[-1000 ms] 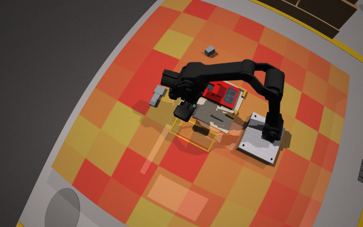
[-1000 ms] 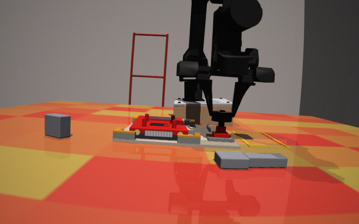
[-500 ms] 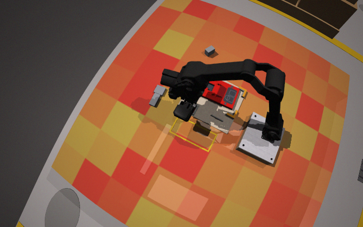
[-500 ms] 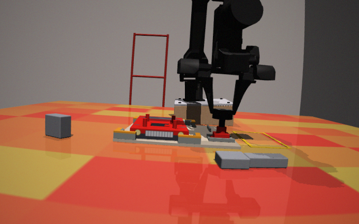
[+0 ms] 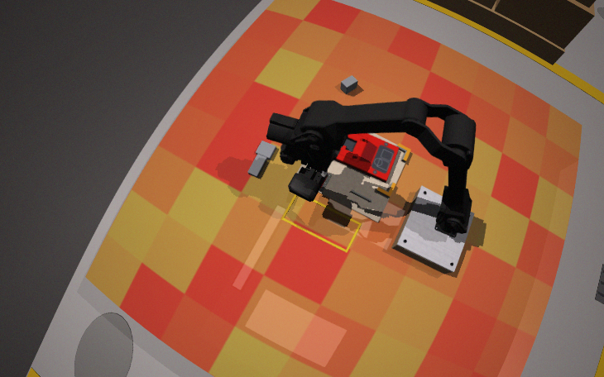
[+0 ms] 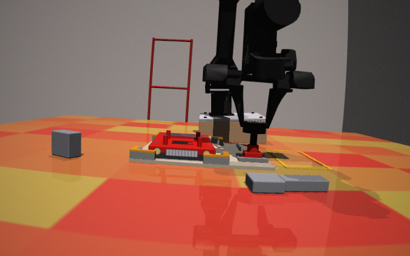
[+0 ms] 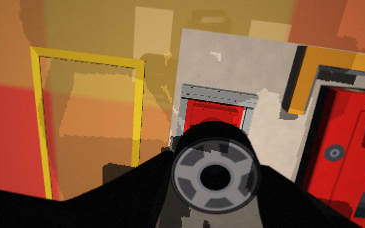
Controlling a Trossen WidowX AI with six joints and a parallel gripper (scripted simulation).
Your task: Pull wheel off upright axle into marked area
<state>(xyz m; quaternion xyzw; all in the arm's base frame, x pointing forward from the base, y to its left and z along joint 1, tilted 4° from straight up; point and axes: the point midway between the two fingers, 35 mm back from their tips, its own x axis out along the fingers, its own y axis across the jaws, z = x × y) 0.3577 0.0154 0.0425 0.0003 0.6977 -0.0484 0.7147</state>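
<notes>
Right now my gripper tip is 2 cm above the grey hub. The rest, counted from my gripper tip: wheel (right at my gripper tip).
</notes>
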